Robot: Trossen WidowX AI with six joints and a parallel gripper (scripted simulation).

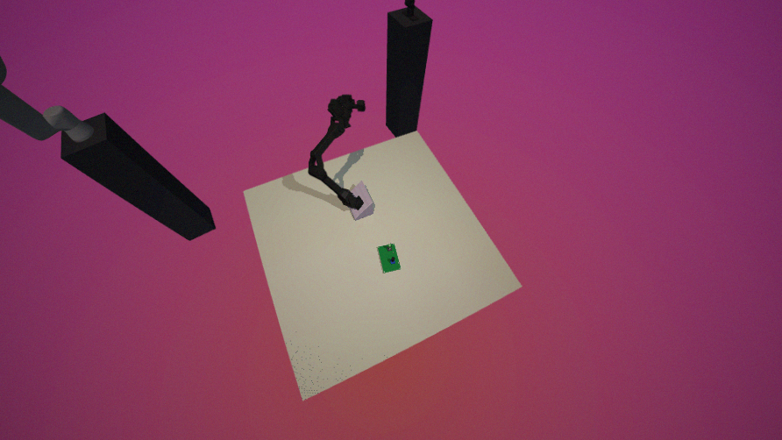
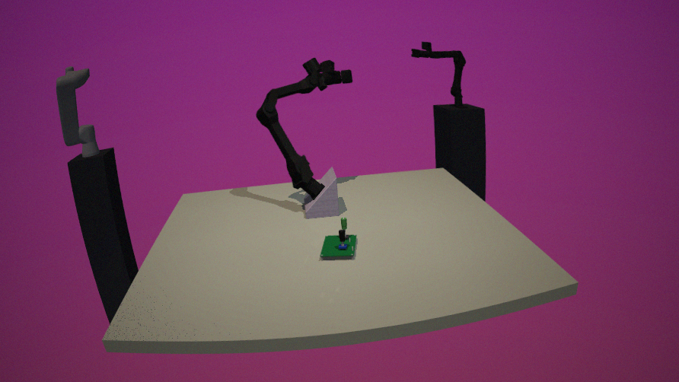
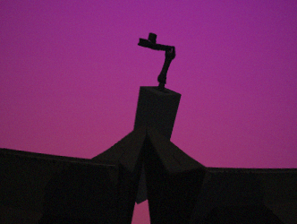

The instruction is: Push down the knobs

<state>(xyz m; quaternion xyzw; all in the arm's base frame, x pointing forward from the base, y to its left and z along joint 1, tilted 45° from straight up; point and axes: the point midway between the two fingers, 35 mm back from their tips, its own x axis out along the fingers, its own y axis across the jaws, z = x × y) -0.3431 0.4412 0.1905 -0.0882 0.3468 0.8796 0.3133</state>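
Now: the green knob 75 cm ahead of my gripper tip, 18 cm to the right of it and 41 cm below it.
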